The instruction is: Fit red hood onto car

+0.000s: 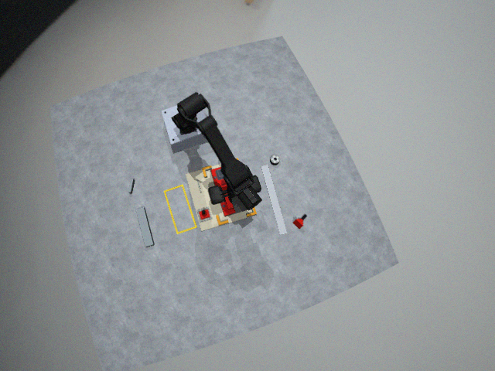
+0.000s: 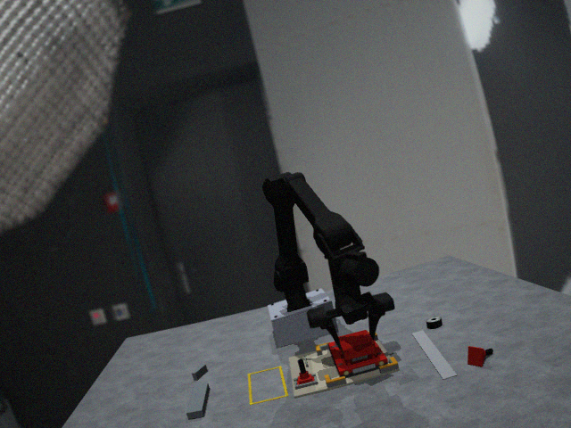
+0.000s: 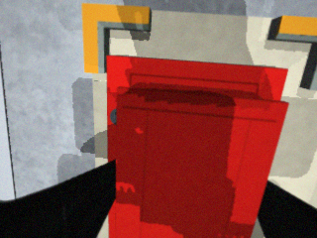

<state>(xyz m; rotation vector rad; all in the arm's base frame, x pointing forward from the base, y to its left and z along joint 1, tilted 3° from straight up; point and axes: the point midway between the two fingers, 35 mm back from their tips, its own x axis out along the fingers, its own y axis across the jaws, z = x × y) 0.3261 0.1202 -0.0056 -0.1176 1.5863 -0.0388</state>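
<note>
Now: gripper tip 3 cm above the grey engine block. From my gripper tip the other things lie so: red hood: right at my gripper tip; then white strip: 4 cm ahead, 16 cm to the left, 5 cm below; then long grey block: 3 cm ahead, 37 cm to the right, 4 cm below.
</note>
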